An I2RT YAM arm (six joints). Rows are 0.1 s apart.
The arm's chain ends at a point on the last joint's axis. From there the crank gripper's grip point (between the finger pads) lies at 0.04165 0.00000 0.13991 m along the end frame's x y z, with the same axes.
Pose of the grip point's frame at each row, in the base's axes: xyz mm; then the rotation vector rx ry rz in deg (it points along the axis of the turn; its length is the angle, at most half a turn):
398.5 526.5 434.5 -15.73 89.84 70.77
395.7 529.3 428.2 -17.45 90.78 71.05
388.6 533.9 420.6 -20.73 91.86 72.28
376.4 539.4 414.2 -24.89 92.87 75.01
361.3 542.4 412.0 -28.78 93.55 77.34
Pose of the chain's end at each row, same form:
333.7 397.1 453.7 -15.73 89.84 70.77
334.1 398.8 450.1 -17.45 90.78 71.05
333.8 401.0 445.8 -20.73 91.86 72.28
332.2 403.1 442.2 -24.89 92.87 75.01
326.8 403.8 442.3 -28.78 93.55 77.34

